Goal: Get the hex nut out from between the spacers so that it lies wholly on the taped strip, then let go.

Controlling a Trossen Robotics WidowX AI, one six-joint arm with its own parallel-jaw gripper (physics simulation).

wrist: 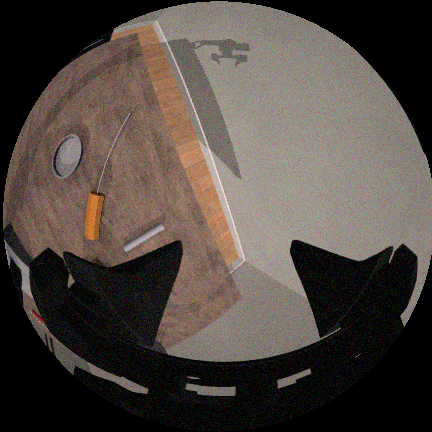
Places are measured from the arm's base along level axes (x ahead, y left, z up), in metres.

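Pixels of known places: gripper, fingertip midpoint: (238, 247).
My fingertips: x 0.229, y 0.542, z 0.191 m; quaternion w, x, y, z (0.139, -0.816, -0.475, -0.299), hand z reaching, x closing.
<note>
Ahead of a thing's pixels: the offset from my fingertips to its middle. Level surfaces: height alone.
My gripper (238, 247) is open, its two black fingers wide apart with nothing between them. It hangs above the right edge of the table, with table under the left finger and floor under the right. The hex nut, the spacers and the taped strip cannot be made out in the wrist view. A grey rod {dx +0.059, dy -0.087, dz -0.247 m} (144, 238) lies on the table just beyond the left finger; I cannot tell whether it is one of the spacers.
A tool with an orange handle {dx -0.110, dy -0.069, dz -0.238 m} (93, 216) and a long thin curved shaft lies on the brown table {dz -0.255 m} (150, 185). A round grey metal dish {dx -0.209, dy -0.125, dz -0.247 m} (67, 156) stands left of it. The table's light wooden edge (192, 152) borders the grey floor (310, 135).
</note>
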